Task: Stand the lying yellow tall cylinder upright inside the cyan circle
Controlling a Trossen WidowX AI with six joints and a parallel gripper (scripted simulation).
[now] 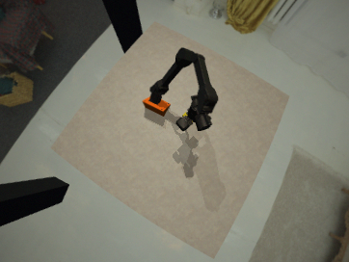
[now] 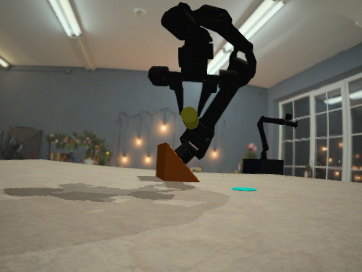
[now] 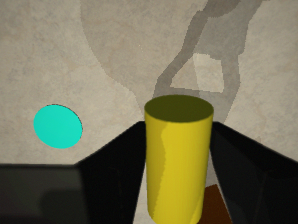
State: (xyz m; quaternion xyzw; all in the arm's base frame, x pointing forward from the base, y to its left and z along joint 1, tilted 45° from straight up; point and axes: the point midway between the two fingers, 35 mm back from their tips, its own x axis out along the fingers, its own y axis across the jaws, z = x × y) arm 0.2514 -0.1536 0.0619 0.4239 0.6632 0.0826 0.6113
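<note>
Now: gripper tip 150 mm to the right of the cyan circle and 150 mm above it. Also, from my gripper tip: yellow cylinder: 20 mm behind, 10 mm to the left.
</note>
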